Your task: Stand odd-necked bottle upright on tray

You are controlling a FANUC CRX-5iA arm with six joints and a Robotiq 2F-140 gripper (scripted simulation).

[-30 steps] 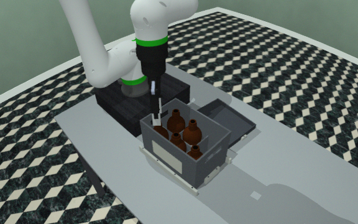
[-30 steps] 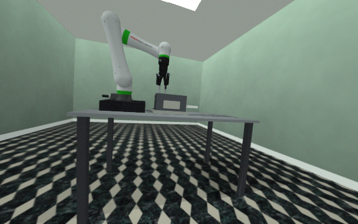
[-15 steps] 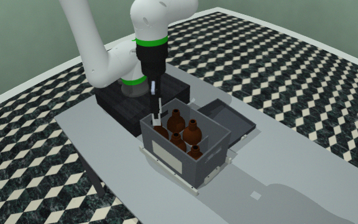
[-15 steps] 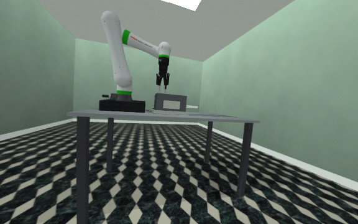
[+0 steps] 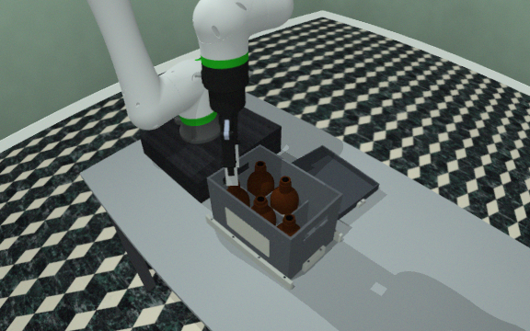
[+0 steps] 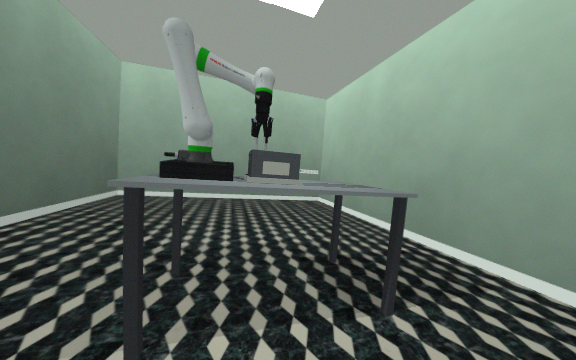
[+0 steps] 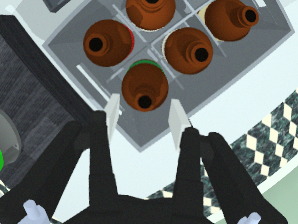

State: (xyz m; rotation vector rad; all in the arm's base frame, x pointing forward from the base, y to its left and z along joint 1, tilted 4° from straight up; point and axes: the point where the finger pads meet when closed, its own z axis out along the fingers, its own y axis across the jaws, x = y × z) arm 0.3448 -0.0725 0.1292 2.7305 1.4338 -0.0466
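The brown bottle lies 130 mm below my hand, 90 mm ahead of it and 20 mm to the left of it. Also, from my hand: glass bottle 130 mm below, 90 mm to the left, 20 mm behind; crate 130 mm below, 80 mm ahead, 60 mm to the left; dark grey tray 320 mm to the left, 200 mm below, 20 mm ahead.
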